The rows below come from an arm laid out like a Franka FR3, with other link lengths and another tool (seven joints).
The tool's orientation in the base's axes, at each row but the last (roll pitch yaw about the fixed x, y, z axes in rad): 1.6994, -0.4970, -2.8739; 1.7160, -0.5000, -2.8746; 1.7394, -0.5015, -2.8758; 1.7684, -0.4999, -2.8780; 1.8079, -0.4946, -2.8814; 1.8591, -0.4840, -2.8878; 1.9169, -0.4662, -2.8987; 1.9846, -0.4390, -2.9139; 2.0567, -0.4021, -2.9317
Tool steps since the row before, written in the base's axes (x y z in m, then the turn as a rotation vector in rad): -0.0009, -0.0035, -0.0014, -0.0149, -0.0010, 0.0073; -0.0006, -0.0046, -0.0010, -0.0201, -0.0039, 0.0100; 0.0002, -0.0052, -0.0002, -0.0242, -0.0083, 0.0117; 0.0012, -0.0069, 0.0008, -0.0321, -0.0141, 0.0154; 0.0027, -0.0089, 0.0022, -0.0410, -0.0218, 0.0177; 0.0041, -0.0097, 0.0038, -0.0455, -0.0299, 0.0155; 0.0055, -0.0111, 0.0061, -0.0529, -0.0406, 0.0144; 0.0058, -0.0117, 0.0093, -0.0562, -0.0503, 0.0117; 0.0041, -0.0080, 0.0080, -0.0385, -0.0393, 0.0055
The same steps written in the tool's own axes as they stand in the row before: 0.0009, -0.0025, -0.0028, 0.0163, -0.0002, 0.0030; 0.0011, -0.0023, -0.0040, 0.0227, -0.0008, 0.0017; 0.0009, -0.0016, -0.0049, 0.0280, -0.0023, -0.0013; 0.0009, -0.0010, -0.0069, 0.0378, -0.0041, -0.0045; 0.0008, -0.0002, -0.0095, 0.0482, -0.0082, -0.0088; 0.0004, 0.0009, -0.0111, 0.0528, -0.0148, -0.0139; 0.0004, 0.0022, -0.0136, 0.0611, -0.0228, -0.0201; 0.0012, 0.0038, -0.0155, 0.0648, -0.0306, -0.0262; 0.0010, 0.0033, -0.0115, 0.0443, -0.0256, -0.0209
